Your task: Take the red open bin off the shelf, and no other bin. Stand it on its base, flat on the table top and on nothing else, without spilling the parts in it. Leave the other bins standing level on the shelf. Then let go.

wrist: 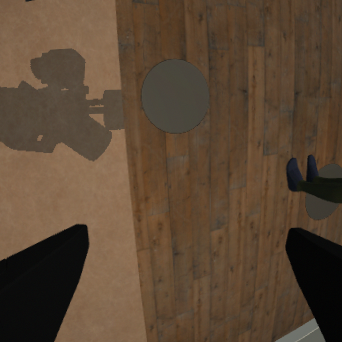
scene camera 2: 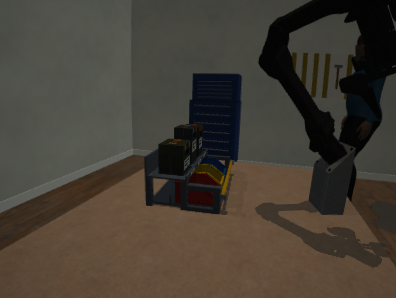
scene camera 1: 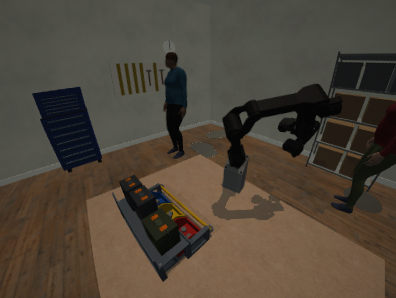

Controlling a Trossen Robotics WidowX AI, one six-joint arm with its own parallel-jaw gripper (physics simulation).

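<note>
The red open bin point(scene camera 1: 187, 228) point(scene camera 2: 202, 197) stands in the lower tier of the grey-blue shelf point(scene camera 1: 129, 215) point(scene camera 2: 149, 192), at the end nearest the cameras, with grey parts inside. A yellow bin point(scene camera 1: 175, 212) is beside it, and a blue bin point(scene camera 1: 161, 198) is beyond the yellow one. A yellow rail point(scene camera 1: 192, 209) runs along the bins' open side. My gripper point(wrist: 188, 237) is open and empty. It hangs high in the air, far from the shelf, on the other side of the arm's base. The red bin does not show in the wrist view.
Three dark cases with orange latches point(scene camera 1: 160, 231) point(scene camera 2: 174, 157) stand on the shelf's upper tier, close beside the bins. The arm's grey base point(scene camera 1: 235, 175) point(scene camera 2: 330, 187) stands on the tan table top point(scene camera 1: 280, 250) point(scene camera 2: 125, 250). Two people stand beyond the table.
</note>
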